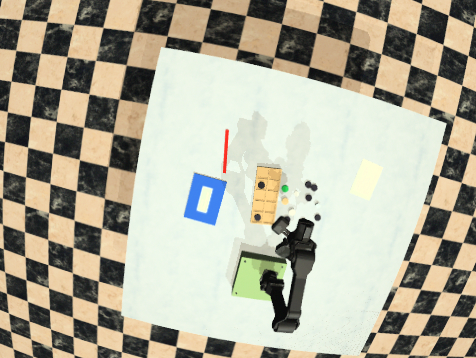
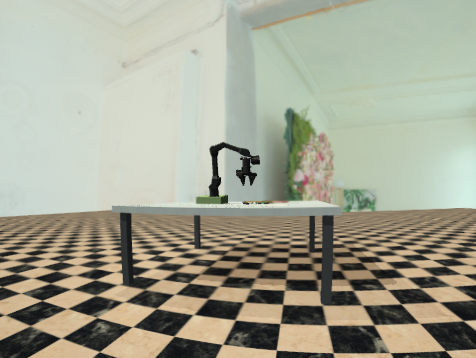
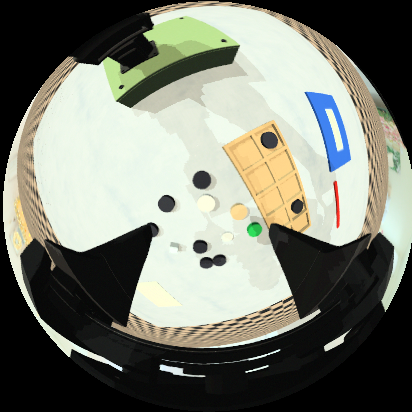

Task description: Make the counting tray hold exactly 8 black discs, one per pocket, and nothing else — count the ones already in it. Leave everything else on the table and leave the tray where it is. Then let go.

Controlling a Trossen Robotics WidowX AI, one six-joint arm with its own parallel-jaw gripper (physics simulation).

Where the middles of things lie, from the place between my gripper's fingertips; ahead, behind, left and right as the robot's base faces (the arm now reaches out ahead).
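Tan counting tray [image 1: 265,200]: my hand 13 cm above it, 5 cm short of it, 12 cm to the right of it.
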